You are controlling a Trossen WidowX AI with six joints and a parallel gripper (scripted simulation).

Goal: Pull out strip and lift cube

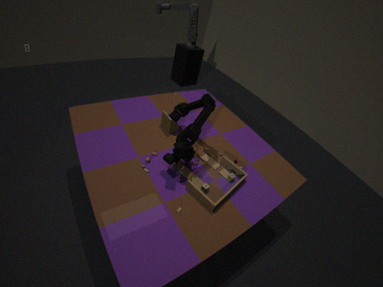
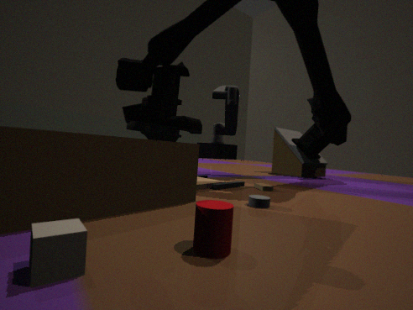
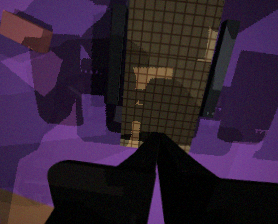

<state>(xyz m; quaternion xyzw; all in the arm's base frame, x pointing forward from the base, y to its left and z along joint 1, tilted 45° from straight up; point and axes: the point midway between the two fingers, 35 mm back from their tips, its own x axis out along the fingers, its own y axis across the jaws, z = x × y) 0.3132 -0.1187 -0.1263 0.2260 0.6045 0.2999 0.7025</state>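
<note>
Right now my gripper tip is 110 mm short of the tan gridded strip and 20 mm to the right of it. The rest, counted from my gripper tip: red cylinder 170 mm ahead, 360 mm to the left, 10 mm above.
</note>
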